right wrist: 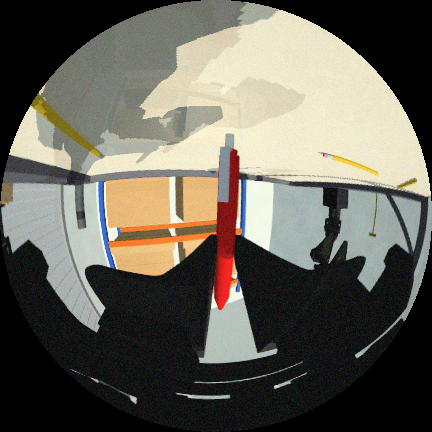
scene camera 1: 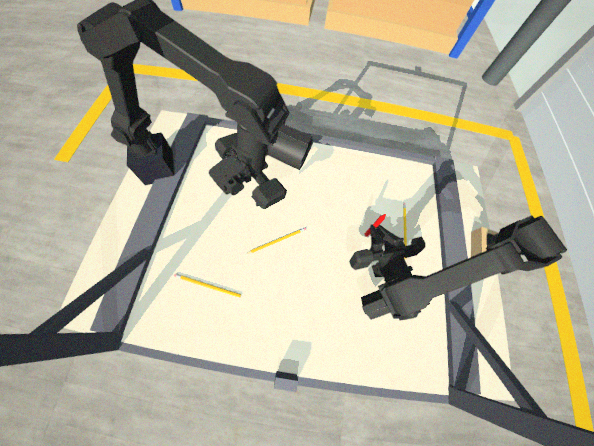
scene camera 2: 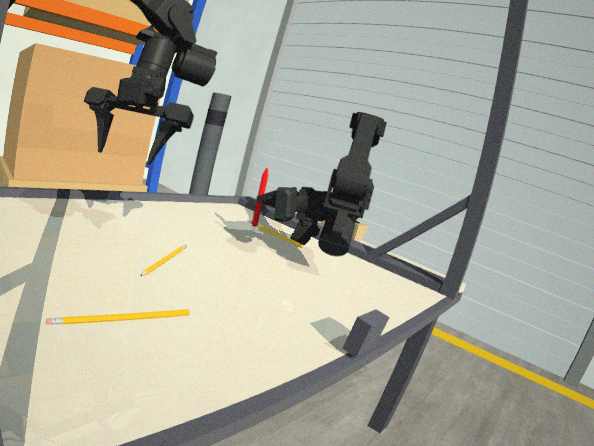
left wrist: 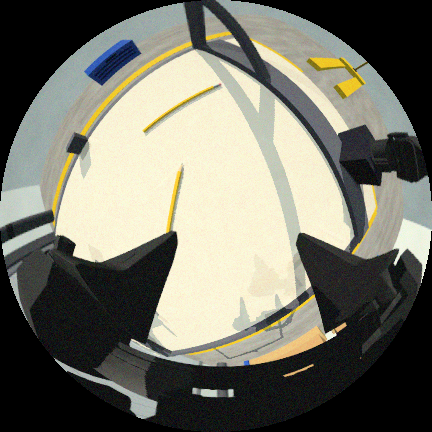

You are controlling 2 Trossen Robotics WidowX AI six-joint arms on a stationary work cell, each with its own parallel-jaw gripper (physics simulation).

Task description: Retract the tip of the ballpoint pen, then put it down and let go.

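Places are measured from the left arm's base along level axes (x ahead, y left, z up), in metres.
Pixels of known places: left gripper, between the fingertips: [right wrist: 337, 235] [scene camera 1: 247, 191] [scene camera 2: 123, 158] [left wrist: 240, 238]; right gripper, between the fingertips: [right wrist: 224, 240] [scene camera 1: 373, 224] [scene camera 2: 258, 198]; left arm's base, origin of its link: [scene camera 1: 144, 148] [left wrist: 375, 154].
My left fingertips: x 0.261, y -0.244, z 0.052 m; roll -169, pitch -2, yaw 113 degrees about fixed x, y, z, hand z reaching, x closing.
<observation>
Ahead of a thing's pixels: the offset from my left fingertips to its top centre. Level surfaces: height alone.
The red ballpoint pen @(dz +0.011, dx +0.300, dy -0.144 m) [scene camera 1: 376, 225] [scene camera 2: 258, 210] [right wrist: 227, 215] is held nearly upright, its pointed red end up and its grey clip and push-button end down towards the table. In the right wrist view the grey button sticks out past the end of the body; no thin writing point can be made out at the pointed end. My right gripper [scene camera 1: 372, 229] [scene camera 2: 260, 200] [right wrist: 224, 240] is shut on the pen around its middle. Whether the button end touches the table cannot be told. My left gripper [scene camera 1: 250, 189] [scene camera 2: 125, 157] [left wrist: 240, 238] is open and empty, high above the table.
Two yellow pencils @(dz -0.149, dx +0.050, dy -0.087 m) [scene camera 1: 277, 240] @(dz -0.151, dx -0.158, dy -0.163 m) [scene camera 1: 208, 285] lie on the pale table @(dz -0.158 m) [scene camera 1: 300, 320] left of the pen in scene camera 1. A third pencil @(dz -0.151, dx +0.446, dy -0.149 m) [scene camera 1: 405, 222] [scene camera 2: 280, 236] lies close to the right gripper. A dark block @(dz -0.101, dx -0.012, dy -0.430 m) [scene camera 1: 286, 380] [scene camera 2: 366, 332] stands at the table edge.
</observation>
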